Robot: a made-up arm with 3 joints. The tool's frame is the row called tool.
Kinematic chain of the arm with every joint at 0, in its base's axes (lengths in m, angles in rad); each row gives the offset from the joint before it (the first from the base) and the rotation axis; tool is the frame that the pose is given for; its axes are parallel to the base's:
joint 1: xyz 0 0 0.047 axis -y
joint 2: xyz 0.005 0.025 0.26 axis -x
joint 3: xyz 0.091 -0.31 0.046 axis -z
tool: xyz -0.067 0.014 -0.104
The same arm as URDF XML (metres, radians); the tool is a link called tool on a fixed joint. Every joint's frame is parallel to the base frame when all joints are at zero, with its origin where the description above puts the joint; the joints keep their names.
<robot name="arm">
  <joint name="joint 1" type="continuous">
    <parent link="base"/>
    <child link="link1"/>
    <origin xyz="0.0000 0.0000 0.0470"/>
    <axis xyz="0 -1 0"/>
  </joint>
  <joint name="joint 2" type="continuous">
    <parent link="link1"/>
    <child link="link2"/>
    <origin xyz="0.0050 0.0250 0.2600"/>
    <axis xyz="-1 0 0"/>
  </joint>
  <joint name="joint 3" type="continuous">
    <parent link="link2"/>
    <child link="link3"/>
    <origin xyz="0.0910 -0.3100 0.0460"/>
    <axis xyz="0 0 -1"/>
  </joint>
  <joint name="tool_joint" type="fixed">
    <parent link="link3"/>
    <child link="tool"/>
    <origin xyz="-0.0670 0.0140 -0.1040"/>
  </joint>
  <link name="base"/>
  <link name="link1"/>
  <link name="link2"/>
  <link name="link3"/>
  <link name="tool"/>
</robot>

